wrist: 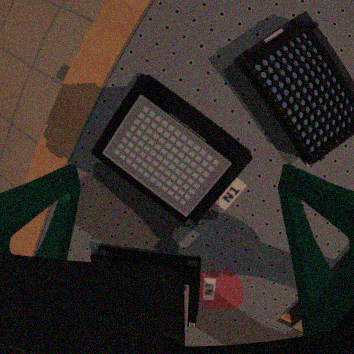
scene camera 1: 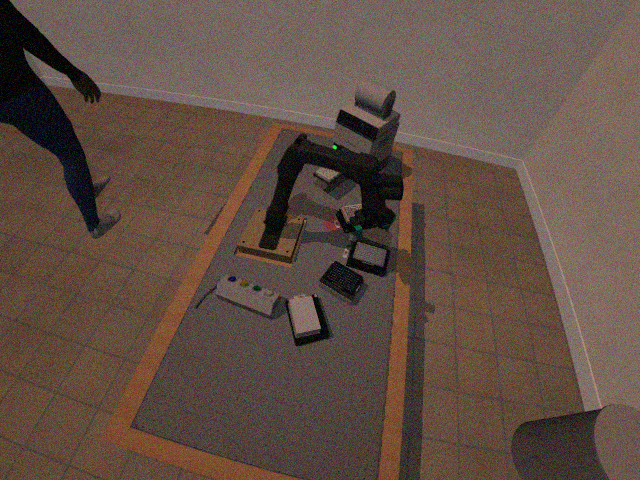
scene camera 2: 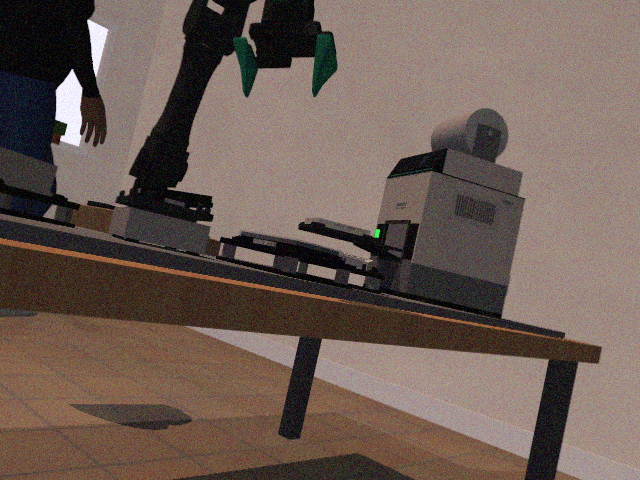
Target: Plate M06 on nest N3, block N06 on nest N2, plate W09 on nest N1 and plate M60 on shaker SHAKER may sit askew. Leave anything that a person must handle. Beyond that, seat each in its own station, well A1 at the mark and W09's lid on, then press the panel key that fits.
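My gripper is open and empty, high above nest N1. A pale plate with square wells lies on the black nest N1, its edges roughly parallel to the nest's. I cannot tell whether a lid is on it; its A1 mark is unreadable. A pale plate on nest N3 is partly hidden by the arm, and by the gripper body in the wrist view. The white block lies on nest N2. Another pale plate is at the machine's front.
A dark rack with bluish wells stands between N1 and N2. The key panel has blue, yellow, green and white keys. The grey machine stands at the far end. A person is beside the table.
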